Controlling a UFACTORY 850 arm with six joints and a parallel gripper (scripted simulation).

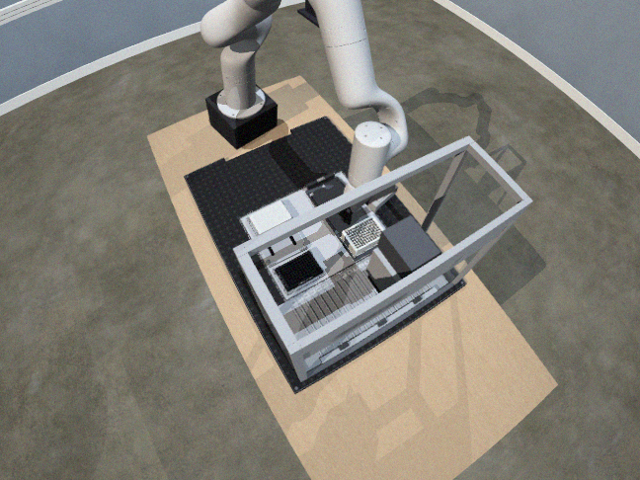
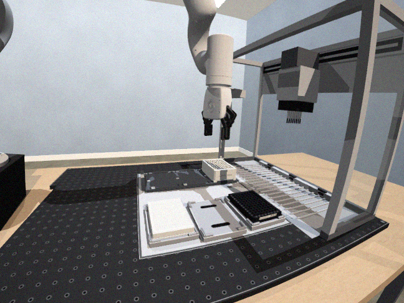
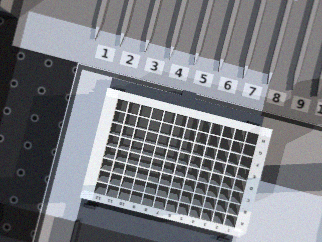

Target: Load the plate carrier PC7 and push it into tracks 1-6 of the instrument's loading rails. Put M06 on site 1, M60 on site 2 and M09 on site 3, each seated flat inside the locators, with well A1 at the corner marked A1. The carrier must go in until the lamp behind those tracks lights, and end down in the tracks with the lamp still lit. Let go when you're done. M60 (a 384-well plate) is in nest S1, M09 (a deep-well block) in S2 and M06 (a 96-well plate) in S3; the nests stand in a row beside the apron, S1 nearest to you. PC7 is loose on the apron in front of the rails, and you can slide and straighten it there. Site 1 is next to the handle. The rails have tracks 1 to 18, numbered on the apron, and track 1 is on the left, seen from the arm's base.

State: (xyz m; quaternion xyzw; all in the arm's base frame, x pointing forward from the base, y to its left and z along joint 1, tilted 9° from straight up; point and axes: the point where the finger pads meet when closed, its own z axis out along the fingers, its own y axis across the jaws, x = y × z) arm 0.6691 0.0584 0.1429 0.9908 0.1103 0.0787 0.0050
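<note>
Right now the nest S1 is 200 mm behind my hand, 190 mm to the right of it and 160 mm below it. From my hand the other things lie so: dark carrier PC7: 80 mm behind, 30 mm to the left, 150 mm below; frame post: 130 mm ahead, 200 mm to the left, 80 mm above; white 96-well plate: 30 mm ahead, 30 mm to the left, 130 mm below.
</note>
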